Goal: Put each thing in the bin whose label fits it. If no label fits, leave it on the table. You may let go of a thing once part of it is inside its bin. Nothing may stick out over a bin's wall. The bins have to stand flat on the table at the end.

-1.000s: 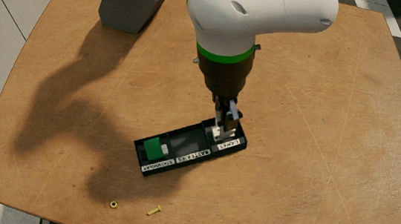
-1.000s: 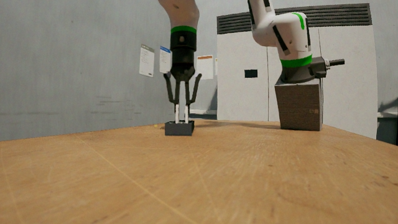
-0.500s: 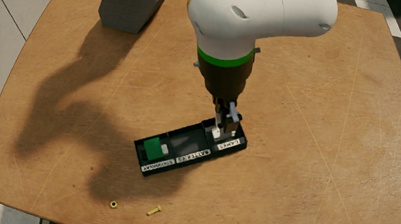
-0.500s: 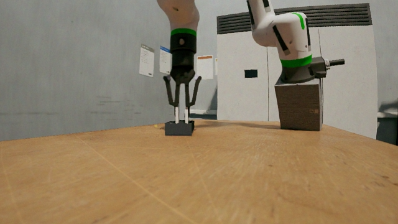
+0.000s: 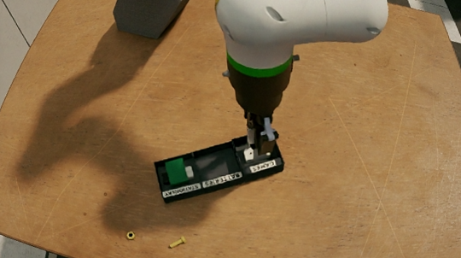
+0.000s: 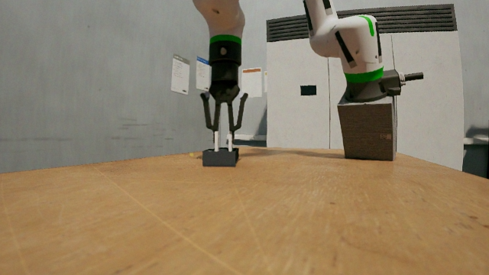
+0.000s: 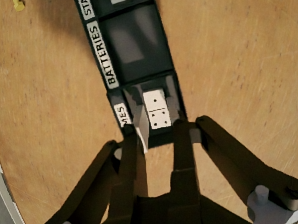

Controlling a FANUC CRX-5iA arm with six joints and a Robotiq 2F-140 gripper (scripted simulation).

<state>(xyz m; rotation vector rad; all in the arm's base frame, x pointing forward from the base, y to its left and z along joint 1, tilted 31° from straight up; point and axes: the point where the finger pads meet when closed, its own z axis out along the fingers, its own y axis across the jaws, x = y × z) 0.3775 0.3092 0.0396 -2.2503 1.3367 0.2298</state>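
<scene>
Now: the white die-like block 40 mm below my hand. The rest, counted from my hand: yellow bolt 220 mm ahead, 100 mm to the right, 50 mm below; flat green block 150 mm to the right, 80 mm ahead, 30 mm below; black three-part bin tray 70 mm to the right, 50 mm ahead, 40 mm below.
</scene>
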